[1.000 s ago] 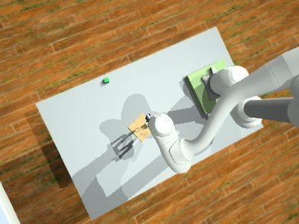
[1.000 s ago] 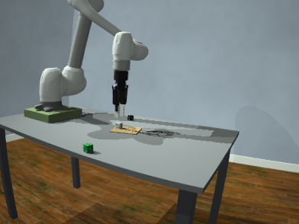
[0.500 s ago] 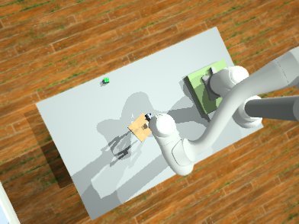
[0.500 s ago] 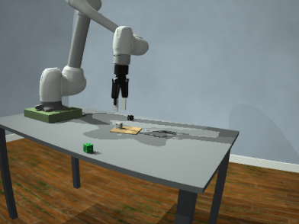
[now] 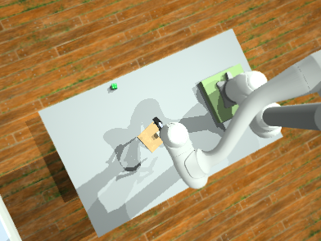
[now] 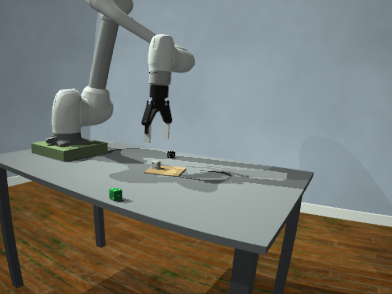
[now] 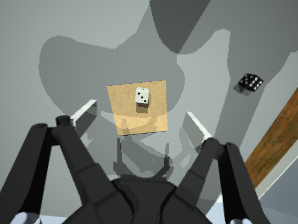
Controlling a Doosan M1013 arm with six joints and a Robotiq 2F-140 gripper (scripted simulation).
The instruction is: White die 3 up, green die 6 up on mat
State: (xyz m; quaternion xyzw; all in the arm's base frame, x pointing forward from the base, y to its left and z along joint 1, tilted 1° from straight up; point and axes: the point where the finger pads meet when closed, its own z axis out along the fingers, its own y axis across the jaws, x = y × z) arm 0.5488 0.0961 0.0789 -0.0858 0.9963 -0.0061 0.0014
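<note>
Right now the green die is 370 mm to the right of my hand, 170 mm ahead of it and 110 mm below it. Also, from my hand: white die (110 mm below); black die (240 mm to the left, 110 mm below, 110 mm behind); tan mat (130 mm below, 40 mm ahead, 10 mm to the left).
</note>
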